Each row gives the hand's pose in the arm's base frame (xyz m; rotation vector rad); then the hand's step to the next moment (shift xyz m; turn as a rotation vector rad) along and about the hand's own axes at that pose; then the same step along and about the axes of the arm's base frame.
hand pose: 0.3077 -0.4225 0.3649 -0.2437 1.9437 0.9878
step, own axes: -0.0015 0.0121 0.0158 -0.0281 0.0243 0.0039
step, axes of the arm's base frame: 0.0047 0.0191 0.0036 0.0057 0.0129 0.0346
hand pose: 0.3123 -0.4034 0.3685 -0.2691 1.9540 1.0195
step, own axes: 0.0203 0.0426 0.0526 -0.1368 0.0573 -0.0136
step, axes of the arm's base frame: -0.0025 0.0703 -0.0065 0.0404 -0.0002 0.1433
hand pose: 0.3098 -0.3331 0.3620 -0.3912 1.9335 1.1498
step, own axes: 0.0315 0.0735 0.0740 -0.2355 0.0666 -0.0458
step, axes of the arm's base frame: -0.0278 0.1053 0.0003 0.0784 -0.0360 0.2336
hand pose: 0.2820 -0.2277 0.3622 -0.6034 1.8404 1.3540
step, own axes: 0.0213 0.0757 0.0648 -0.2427 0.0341 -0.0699
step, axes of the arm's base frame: -0.0498 0.0871 0.0176 0.0997 -0.0698 0.2239
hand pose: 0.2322 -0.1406 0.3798 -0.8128 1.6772 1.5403
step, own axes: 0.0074 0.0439 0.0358 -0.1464 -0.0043 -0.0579
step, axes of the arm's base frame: -0.0375 0.0398 0.0166 0.0794 -0.0601 0.1220
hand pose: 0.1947 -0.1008 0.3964 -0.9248 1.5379 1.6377
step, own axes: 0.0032 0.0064 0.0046 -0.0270 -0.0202 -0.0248
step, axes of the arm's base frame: -0.0073 0.0043 0.0006 0.0319 -0.0242 0.0122
